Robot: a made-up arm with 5 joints.
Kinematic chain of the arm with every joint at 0, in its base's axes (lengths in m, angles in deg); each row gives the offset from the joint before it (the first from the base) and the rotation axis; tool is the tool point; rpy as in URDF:
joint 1: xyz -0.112 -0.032 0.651 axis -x
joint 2: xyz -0.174 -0.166 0 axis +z
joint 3: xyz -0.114 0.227 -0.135 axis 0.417 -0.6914 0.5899
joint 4: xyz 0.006 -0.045 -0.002 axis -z
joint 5: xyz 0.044 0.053 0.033 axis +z
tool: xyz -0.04 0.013 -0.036 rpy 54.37 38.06 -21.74
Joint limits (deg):
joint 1: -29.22..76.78
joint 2: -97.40..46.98
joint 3: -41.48..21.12
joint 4: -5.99..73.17
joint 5: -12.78..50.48
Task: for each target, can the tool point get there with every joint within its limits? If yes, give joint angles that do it. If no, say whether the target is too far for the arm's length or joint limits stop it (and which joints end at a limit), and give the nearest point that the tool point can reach.
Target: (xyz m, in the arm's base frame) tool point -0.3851 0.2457 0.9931
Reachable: no: joint limits stop it (at a limit: joint 1, joint 3, joint 5) | nearest point -0.3337 0.1298 0.5888 | short by 0.424 m
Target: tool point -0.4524 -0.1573 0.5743
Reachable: yes | joints 49.12 27.88 -17.10 44.40 31.68
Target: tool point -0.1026 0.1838 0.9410
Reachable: no: joint limits stop it (at a limit: joint 1, joint 3, joint 5) | nearest point -0.1888 0.1171 0.5826 | short by 0.375 m
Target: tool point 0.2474 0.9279 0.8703
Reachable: no: too far | nearest point -0.1639 0.1107 0.5767 | short by 0.961 m
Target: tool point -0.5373 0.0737 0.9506
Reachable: no: joint limits stop it (at a limit: joint 1, joint 2, joint 3, joint 4, joint 5) | nearest point -0.4793 -0.1939 0.7400 | short by 0.345 m
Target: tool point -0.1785 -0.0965 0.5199
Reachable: yes | joints 31.62 -56.37 -34.82 50.99 38.27
